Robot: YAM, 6 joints.
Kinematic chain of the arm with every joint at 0, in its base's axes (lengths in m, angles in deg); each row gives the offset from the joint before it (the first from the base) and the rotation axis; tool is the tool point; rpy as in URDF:
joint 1: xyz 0 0 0.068 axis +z
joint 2: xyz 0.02 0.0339 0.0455 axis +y
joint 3: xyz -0.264 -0.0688 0 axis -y
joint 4: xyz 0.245 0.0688 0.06 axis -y
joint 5: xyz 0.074 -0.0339 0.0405 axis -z
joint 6: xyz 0.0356 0 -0.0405 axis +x
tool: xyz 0 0 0 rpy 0 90 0
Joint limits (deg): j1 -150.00..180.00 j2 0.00..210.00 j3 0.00..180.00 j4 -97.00..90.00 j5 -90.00..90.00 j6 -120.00..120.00
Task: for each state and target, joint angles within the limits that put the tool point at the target. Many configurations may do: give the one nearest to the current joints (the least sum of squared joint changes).
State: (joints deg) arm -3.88 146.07 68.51 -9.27 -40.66 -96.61
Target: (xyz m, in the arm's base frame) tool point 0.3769 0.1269 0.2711
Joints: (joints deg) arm 14.96 100.47 76.56 -11.61 -45.33 -96.61
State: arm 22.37 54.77 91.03 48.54 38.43 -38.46
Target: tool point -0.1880 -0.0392 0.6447
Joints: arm 6.09 45.62 116.54 47.70 32.34 -38.46
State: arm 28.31 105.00 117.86 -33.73 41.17 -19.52
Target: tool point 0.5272 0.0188 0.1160
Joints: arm 4.52 143.08 113.19 -28.14 39.75 -19.52
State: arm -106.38 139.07 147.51 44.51 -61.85 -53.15
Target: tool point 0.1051 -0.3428 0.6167
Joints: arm -77.52 122.90 158.28 36.91 -53.28 -53.15
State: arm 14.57 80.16 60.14 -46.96 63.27 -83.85
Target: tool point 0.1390 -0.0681 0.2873
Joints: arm -13.86 54.09 49.37 -60.37 67.16 -83.85
